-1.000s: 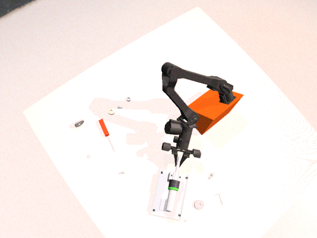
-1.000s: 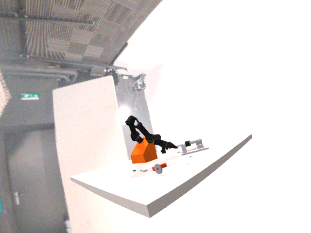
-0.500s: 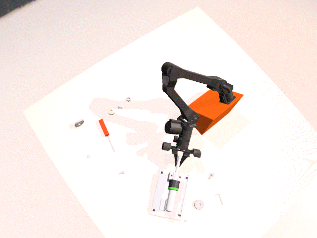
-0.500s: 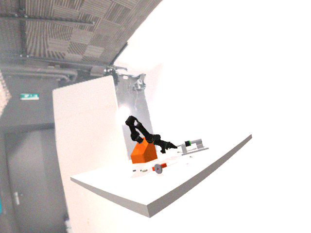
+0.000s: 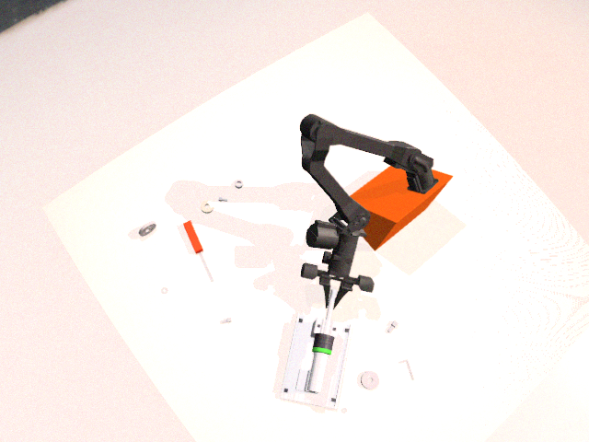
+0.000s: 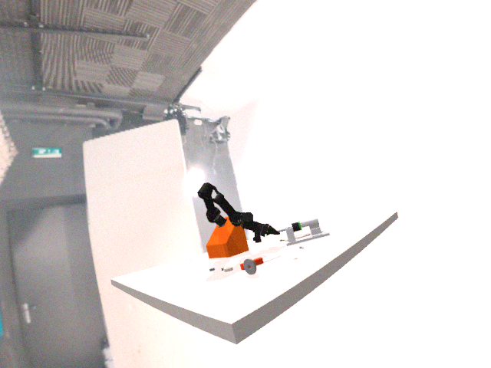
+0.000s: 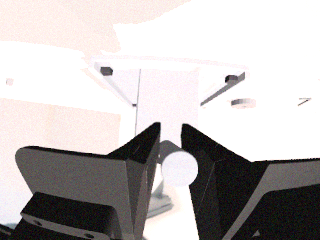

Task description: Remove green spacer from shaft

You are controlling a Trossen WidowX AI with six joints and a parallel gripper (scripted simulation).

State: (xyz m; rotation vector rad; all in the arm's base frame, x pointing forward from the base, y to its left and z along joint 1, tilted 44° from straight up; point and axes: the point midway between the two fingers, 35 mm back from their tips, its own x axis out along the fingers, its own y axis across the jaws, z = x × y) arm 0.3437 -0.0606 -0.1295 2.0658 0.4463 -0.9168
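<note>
Now: the shaft 40 mm ahead of my gripper tip, 30 mm to the left of it and 20 mm above it. The rest, counted from my gripper tip: bolt: 110 mm behind, 150 mm to the left, 60 mm below; then green spacer: 90 mm ahead, 70 mm to the left, 20 mm above.
</note>
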